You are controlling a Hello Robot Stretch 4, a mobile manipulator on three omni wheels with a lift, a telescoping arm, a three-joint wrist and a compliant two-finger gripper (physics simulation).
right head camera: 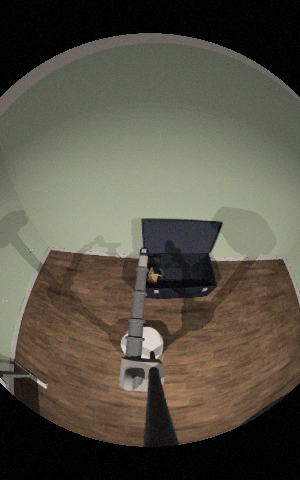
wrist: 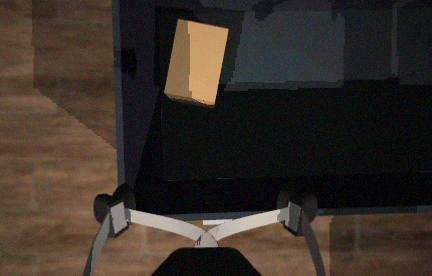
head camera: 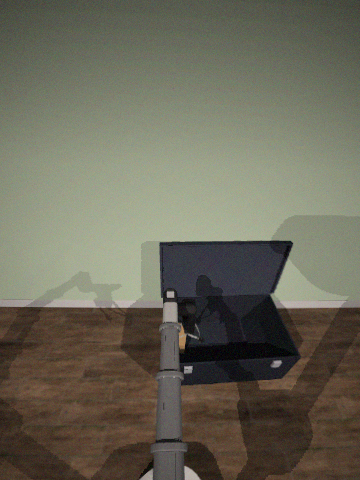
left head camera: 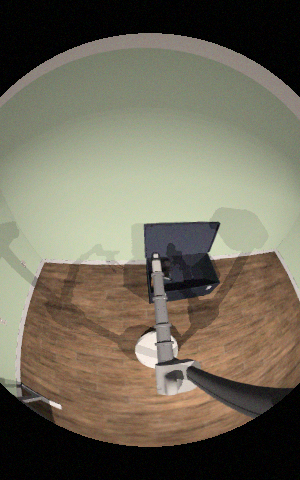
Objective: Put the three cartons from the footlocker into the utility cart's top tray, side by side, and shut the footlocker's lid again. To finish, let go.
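Seen in the pictures: gripper, fingertip midpoint: (right head camera: 155,277) (wrist: 207,200) (head camera: 186,342); robot's base, link origin: (right head camera: 142,343) (left head camera: 155,348).
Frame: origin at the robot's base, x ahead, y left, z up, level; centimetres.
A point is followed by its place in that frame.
The dark blue footlocker (head camera: 235,371) @(x 57.3, y -39.7, z 16.5 cm) (left head camera: 195,292) @(x 57.7, y -50.2, z 14.3 cm) (right head camera: 180,292) @(x 57.2, y -37.3, z 18.0 cm) (wrist: 360,211) @(x 57.4, y -30.6, z 30.9 cm) stands against the wall with its lid (head camera: 225,267) @(x 104.4, y -36.0, z 57.6 cm) (left head camera: 181,239) @(x 104.1, y -33.8, z 55.4 cm) (right head camera: 181,235) @(x 104.4, y -34.4, z 57.6 cm) raised. An orange-tan carton (head camera: 182,341) @(x 78.6, y -8.7, z 11.2 cm) (right head camera: 153,275) @(x 80.7, y -6.9, z 11.3 cm) (wrist: 204,65) @(x 83.3, y -7.9, z 11.3 cm) is inside near its left end, slightly turned; the arm partly covers it in the head view. The other two cartons do not show. My gripper (head camera: 195,333) (right head camera: 159,273) (wrist: 207,200) @(x 62.1, y -8.7, z 44.1 cm) is open and empty. In the wrist view its fingertips are apart near the footlocker's front rim, below the carton in the picture. The cart's top tray cannot be made out.
The telescoping arm (head camera: 169,407) @(x 24.9, y -0.1, z 85.6 cm) (left head camera: 161,312) @(x 24.1, y -0.1, z 85.7 cm) (right head camera: 137,312) @(x 21.5, y -0.5, z 85.6 cm) reaches from the base to the footlocker's left end. The green wall (head camera: 150,150) @(x 115.9, y 10.5, z 126.3 cm) is close behind the footlocker. Part of a dark furniture piece with a pale leg (left head camera: 50,402) (right head camera: 37,383) shows at the lower left of both side head views.
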